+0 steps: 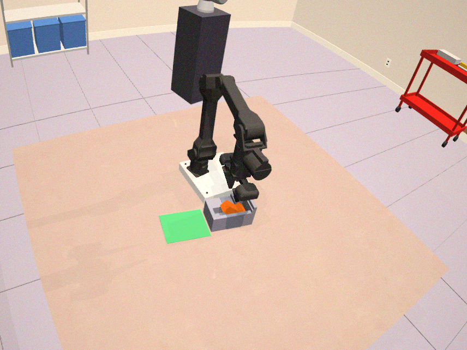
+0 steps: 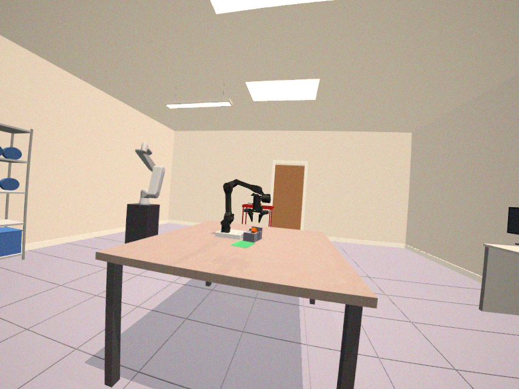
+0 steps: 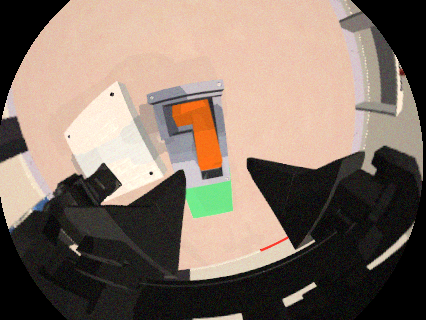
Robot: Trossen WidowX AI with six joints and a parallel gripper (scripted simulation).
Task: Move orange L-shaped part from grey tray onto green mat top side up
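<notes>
The orange L-shaped part lies 100 mm below my gripper tip and 40 mm to the left of it. From my gripper tip the other things lie so: green mat (150 mm below, 130 mm to the right, 70 mm behind).
</notes>
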